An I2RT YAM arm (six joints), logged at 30 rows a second.
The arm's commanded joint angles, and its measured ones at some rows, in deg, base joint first. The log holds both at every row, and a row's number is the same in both.
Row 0, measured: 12.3, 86.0, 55.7, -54.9, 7.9, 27.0
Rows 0 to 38, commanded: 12.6, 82.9, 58.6, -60.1, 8.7, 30.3; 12.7, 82.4, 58.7, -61.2, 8.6, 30.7; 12.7, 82.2, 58.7, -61.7, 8.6, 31.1; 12.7, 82.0, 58.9, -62.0, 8.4, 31.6; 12.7, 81.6, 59.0, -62.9, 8.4, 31.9; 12.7, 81.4, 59.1, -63.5, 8.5, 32.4; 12.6, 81.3, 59.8, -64.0, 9.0, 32.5; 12.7, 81.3, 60.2, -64.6, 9.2, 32.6; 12.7, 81.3, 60.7, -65.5, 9.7, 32.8; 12.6, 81.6, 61.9, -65.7, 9.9, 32.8; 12.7, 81.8, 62.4, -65.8, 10.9, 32.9; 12.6, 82.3, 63.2, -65.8, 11.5, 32.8; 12.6, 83.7, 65.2, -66.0, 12.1, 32.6; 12.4, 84.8, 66.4, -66.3, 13.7, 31.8; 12.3, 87.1, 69.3, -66.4, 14.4, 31.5; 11.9, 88.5, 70.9, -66.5, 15.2, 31.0; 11.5, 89.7, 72.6, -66.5, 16.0, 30.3; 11.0, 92.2, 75.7, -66.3, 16.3, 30.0; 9.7, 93.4, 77.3, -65.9, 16.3, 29.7; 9.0, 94.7, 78.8, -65.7, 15.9, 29.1; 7.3, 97.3, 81.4, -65.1, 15.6, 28.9; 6.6, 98.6, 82.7, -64.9, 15.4, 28.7; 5.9, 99.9, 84.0, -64.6, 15.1, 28.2; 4.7, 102.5, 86.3, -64.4, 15.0, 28.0; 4.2, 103.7, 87.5, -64.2, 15.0, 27.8; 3.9, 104.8, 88.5, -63.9, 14.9, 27.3; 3.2, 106.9, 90.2, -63.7, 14.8, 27.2; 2.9, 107.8, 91.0, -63.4, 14.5, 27.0; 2.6, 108.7, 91.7, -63.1, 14.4, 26.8; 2.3, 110.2, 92.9, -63.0, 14.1, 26.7; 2.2, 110.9, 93.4, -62.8, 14.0, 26.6; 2.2, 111.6, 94.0, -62.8, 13.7, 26.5; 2.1, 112.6, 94.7, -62.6, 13.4, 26.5; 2.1, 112.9, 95.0, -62.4, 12.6, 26.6; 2.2, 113.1, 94.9, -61.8, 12.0, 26.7; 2.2, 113.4, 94.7, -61.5, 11.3, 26.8; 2.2, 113.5, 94.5, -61.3, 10.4, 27.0; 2.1, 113.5, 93.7, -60.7, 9.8, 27.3; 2.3, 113.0, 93.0, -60.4, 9.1, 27.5
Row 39, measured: 2.0, 113.7, 92.6, -62.7, 11.9, 27.0
